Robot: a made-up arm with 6 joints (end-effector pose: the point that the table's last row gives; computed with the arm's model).
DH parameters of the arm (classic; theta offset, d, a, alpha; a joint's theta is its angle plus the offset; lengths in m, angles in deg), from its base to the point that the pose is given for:
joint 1: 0 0.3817 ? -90
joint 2: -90 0 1.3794 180
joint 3: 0 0 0.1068 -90
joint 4: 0 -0.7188 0 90
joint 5: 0 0 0 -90
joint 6: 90 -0.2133 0 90
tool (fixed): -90 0 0 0
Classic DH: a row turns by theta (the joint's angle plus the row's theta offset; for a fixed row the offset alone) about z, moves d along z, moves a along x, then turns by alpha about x.
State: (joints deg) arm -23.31 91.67 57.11 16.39 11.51 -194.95
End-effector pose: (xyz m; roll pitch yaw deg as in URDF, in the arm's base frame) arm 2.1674 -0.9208 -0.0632 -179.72 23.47 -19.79
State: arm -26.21 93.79 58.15 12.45 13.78 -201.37
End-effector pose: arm 2.1116 -1.0273 -0.1219 -169.53 22.14 -23.03
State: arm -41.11 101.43 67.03 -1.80 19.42 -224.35
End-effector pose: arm 1.7614 -1.5401 -0.2648 -134.11 14.99 -41.73
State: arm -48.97 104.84 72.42 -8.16 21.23 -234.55
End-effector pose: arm 1.5242 -1.7682 -0.3089 -118.43 11.37 -51.98
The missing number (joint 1, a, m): 0.1282
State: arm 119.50 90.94 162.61 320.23 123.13 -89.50
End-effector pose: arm -0.6220 1.3314 1.0075 -102.74 18.44 -26.12
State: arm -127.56 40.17 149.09 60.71 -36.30 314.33
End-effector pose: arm -0.5058 -0.4771 2.2637 78.87 -58.90 143.84
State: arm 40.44 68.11 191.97 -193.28 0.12 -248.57
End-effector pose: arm 0.6092 0.5193 1.6107 -98.11 -56.26 -139.61
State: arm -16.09 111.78 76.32 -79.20 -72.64 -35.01
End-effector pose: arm 2.0600 -0.3861 -0.5281 157.43 18.59 65.46
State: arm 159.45 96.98 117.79 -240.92 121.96 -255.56
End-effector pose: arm -1.9817 0.5740 0.4469 161.29 35.00 -85.39
